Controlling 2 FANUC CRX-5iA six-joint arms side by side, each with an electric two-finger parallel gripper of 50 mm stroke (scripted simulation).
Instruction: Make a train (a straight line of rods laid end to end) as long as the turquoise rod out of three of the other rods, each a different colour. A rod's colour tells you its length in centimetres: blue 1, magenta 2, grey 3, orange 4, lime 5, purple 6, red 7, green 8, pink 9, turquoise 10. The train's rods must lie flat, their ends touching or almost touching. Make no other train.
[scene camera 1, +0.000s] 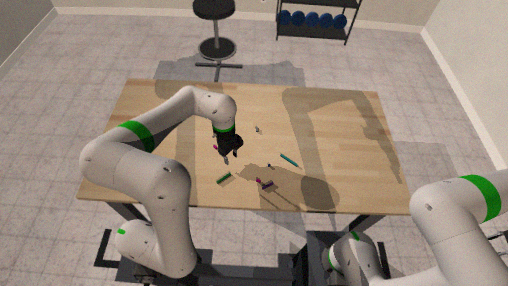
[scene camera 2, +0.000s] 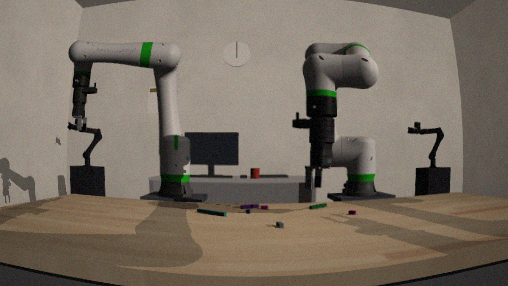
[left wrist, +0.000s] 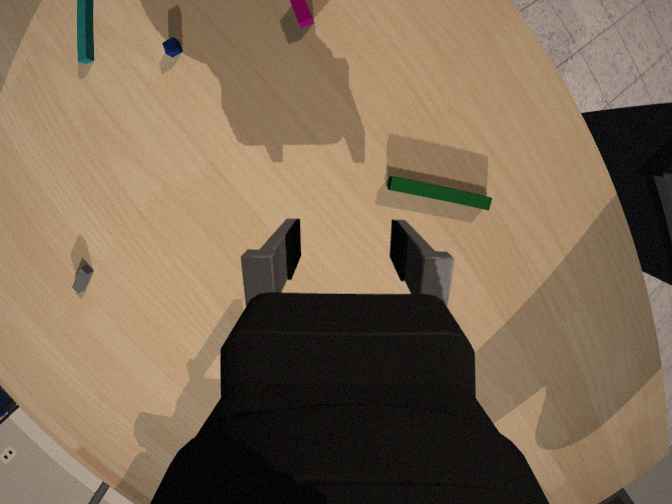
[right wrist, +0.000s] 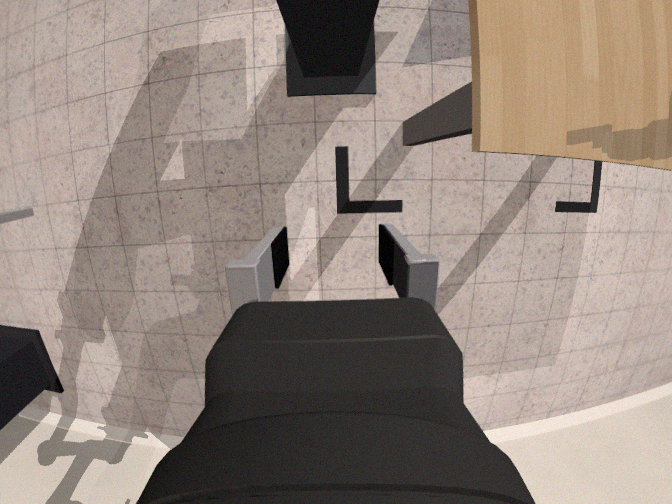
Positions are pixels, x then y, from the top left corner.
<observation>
My left gripper (left wrist: 345, 238) is 0.17 m from the lens. A green rod (left wrist: 397, 184): 0.23 m from the lens.
</observation>
